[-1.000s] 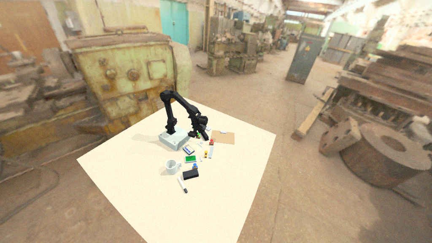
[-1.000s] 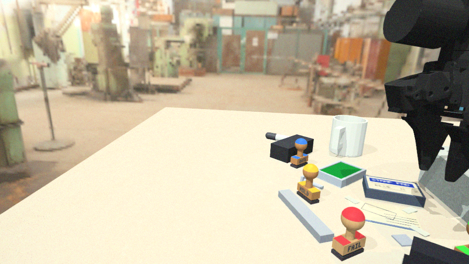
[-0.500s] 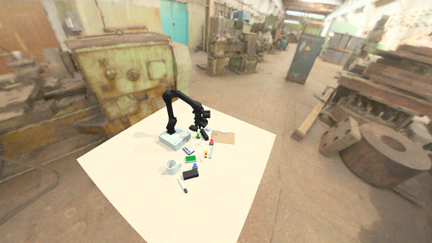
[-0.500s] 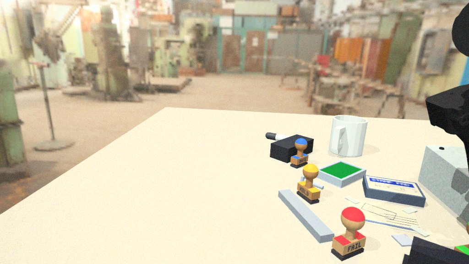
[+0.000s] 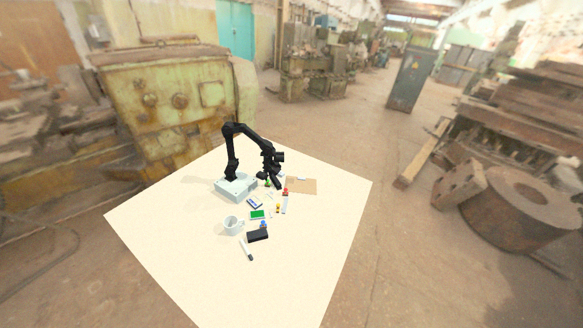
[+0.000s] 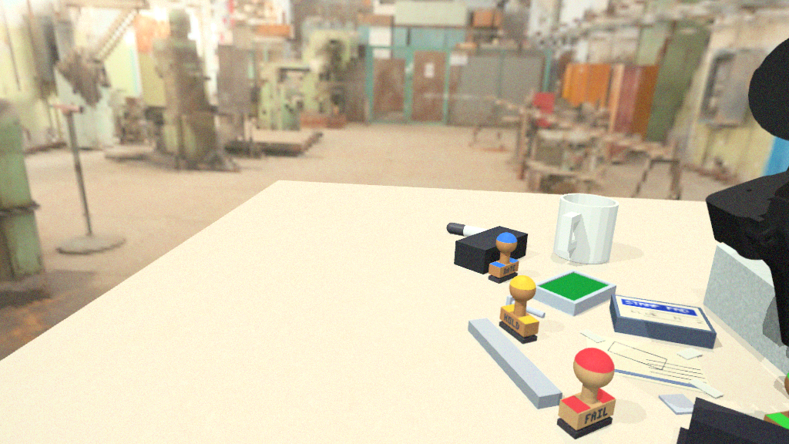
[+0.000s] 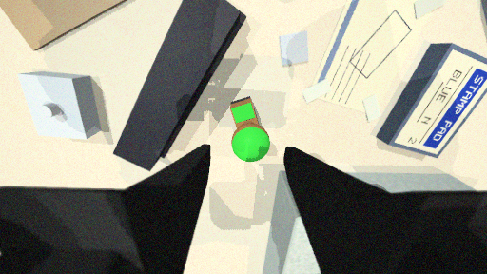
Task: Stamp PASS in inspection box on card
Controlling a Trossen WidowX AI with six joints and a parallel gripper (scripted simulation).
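Right now the PASS stamp is 50 mm below my gripper tip. From my gripper tip the other things lie so: card (100 mm to the right, 70 mm below, 70 mm ahead); red FAIL stamp (140 mm ahead, 50 mm below); blue stamp pad box (170 mm to the right, 60 mm below, 30 mm ahead).
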